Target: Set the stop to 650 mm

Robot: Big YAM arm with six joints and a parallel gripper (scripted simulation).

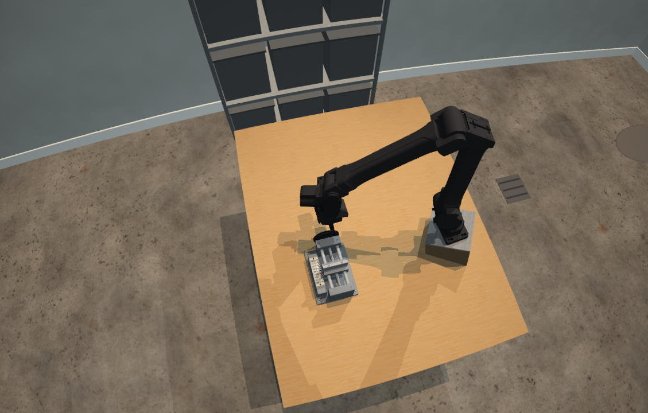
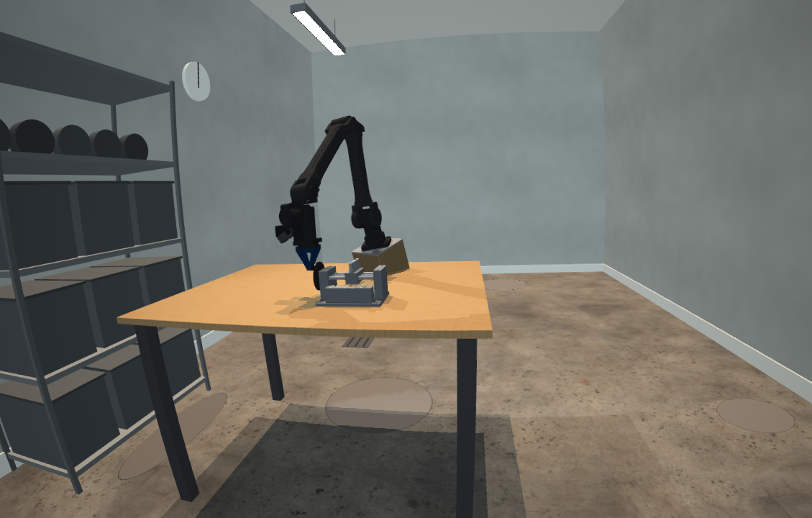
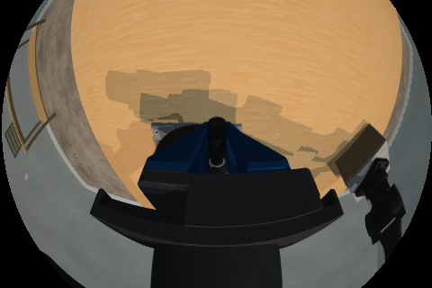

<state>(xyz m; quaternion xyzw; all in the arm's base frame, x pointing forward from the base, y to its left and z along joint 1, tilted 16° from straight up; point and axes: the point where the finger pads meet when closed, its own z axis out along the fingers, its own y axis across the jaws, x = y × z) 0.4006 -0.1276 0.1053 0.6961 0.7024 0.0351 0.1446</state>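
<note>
Now: the grey stop fixture 40 mm ahead of my hand, 160 mm to the left of it and 10 mm below it. From my hand the other things lie so: black handwheel 10 mm ahead, 30 mm to the left, 10 mm below; handwheel handle 10 mm to the left.
</note>
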